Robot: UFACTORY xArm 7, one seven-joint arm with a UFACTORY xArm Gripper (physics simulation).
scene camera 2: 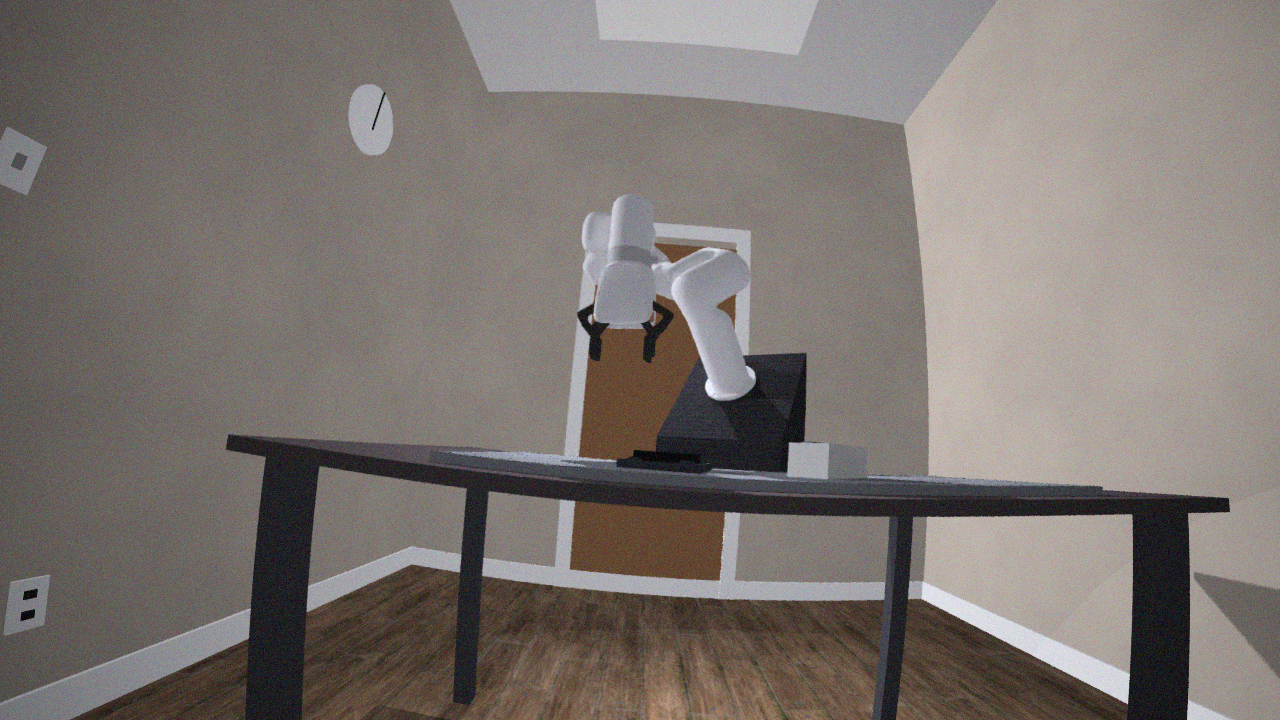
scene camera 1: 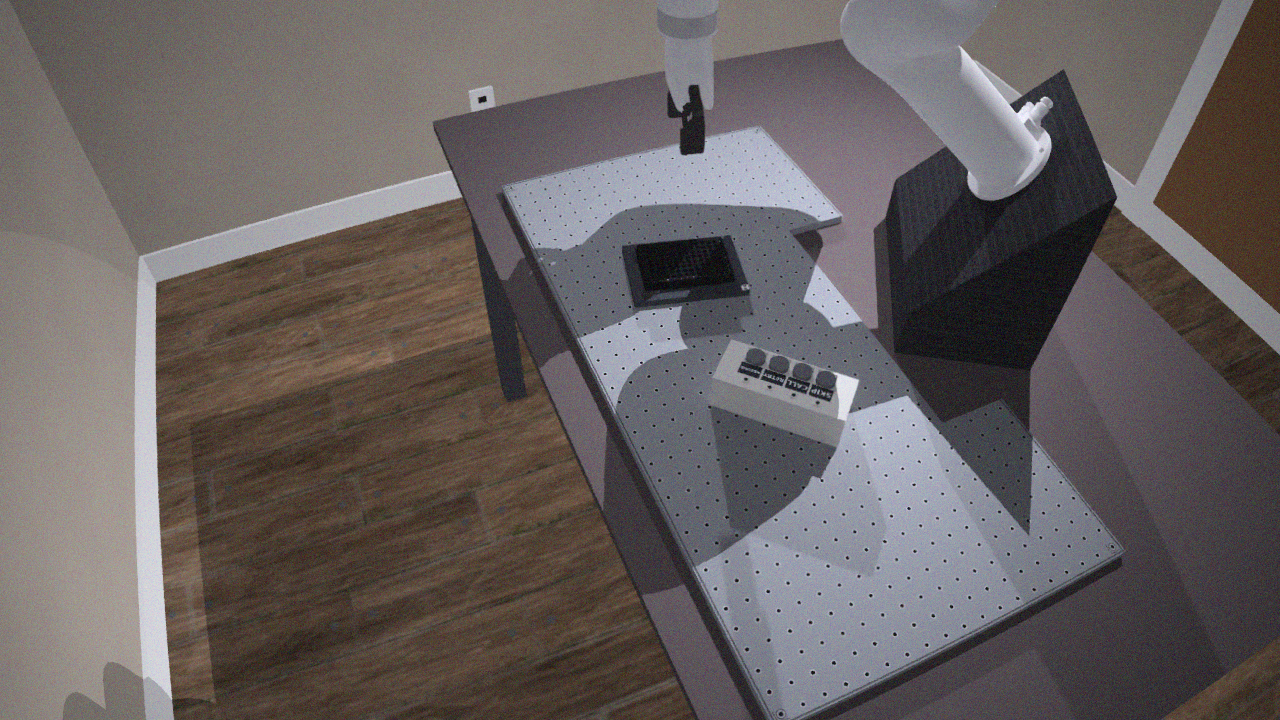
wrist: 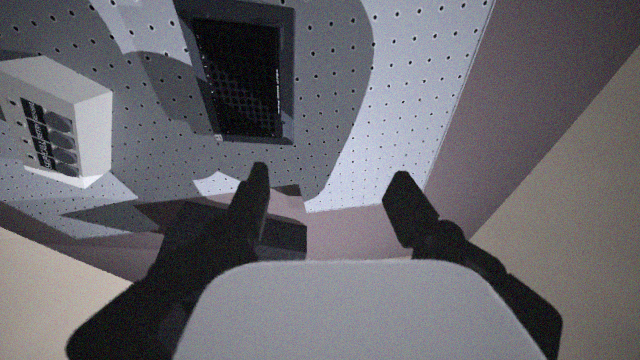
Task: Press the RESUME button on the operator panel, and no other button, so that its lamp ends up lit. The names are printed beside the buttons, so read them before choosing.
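Frame: origin at the arm's base, x back, y right, z up, level; millimetres.
Seen in the pictures: gripper, fingertip midpoint: [scene camera 2: 620, 360] [scene camera 1: 685, 134] [wrist: 330, 182]; arm's base, origin of the base link: [scene camera 2: 731, 383] [scene camera 1: 1010, 163].
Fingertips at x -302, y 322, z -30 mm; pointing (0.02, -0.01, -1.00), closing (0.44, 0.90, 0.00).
Offsets run from my fingertips to a thing's middle. Level surfaces: height alone.
The operator panel @(dy -343, dx -101, dz -144 mm) [scene camera 1: 774, 407] [scene camera 2: 810, 461] [wrist: 95, 135] is a pale box on the perforated board, with a row of dark round buttons, black labels and small dark lamps; no lamp looks lit. SKIP, CALL and RETRY can be read in scene camera 1. The label at the other end from SKIP is blurred but looks like RESUME; its button @(dy -295, dx -109, dz -120 mm) [scene camera 1: 755, 356] [wrist: 59, 121] is the end one, leftmost in scene camera 1 and topmost in the wrist view. My gripper [scene camera 1: 691, 150] [scene camera 2: 621, 358] [wrist: 330, 182] is open and empty, high above the table and well to the side of the panel.
A black rectangular unit with a meshed centre @(dy -80, dx -54, dz -153 mm) [scene camera 1: 689, 262] [scene camera 2: 664, 461] [wrist: 240, 75] lies on the perforated board @(dz -172 mm) [scene camera 1: 895, 555] [wrist: 400, 50], between the panel and the board's far end. The arm's dark pedestal [scene camera 1: 966, 295] [scene camera 2: 698, 429] stands behind the panel.
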